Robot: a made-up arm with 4 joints.
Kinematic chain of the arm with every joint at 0, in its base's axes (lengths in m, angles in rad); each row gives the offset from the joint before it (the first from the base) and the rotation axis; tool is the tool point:
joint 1: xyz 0 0 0.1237 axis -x
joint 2: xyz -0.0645 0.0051 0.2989 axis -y
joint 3: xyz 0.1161 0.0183 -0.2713 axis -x
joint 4: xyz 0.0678 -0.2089 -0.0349 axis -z
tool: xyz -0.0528 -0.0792 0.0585
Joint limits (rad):
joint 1: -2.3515..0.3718
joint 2: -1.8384..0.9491
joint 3: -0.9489..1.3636
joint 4: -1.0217..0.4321
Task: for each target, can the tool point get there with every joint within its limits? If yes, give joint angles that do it. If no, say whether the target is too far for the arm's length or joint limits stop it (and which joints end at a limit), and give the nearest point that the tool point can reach.
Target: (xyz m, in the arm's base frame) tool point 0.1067 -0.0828 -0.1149
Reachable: yes | joints -0.6061 0.0680 -0.7690 -0.1125
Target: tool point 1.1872 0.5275 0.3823
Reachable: no: too far | nearest point 0.4704 -0.0869 0.3627 | short by 0.944 m
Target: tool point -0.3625 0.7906 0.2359
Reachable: no: joint limits stop it (at a limit: joint 1, joint 3) | nearest point -0.2292 0.2761 0.1580 | short by 0.537 m
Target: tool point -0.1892 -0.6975 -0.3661
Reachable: no: joint limits stop it (at a limit: joint 2, joint 3) | nearest point 0.0434 -0.4024 -0.1588 | short by 0.429 m
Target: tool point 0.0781 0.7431 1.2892
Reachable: no: too far | nearest point 0.0476 0.1662 0.5891 | short by 0.908 m
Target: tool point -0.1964 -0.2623 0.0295
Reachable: yes | joints -0.4297 -1.1587 0.0548 -0.7515
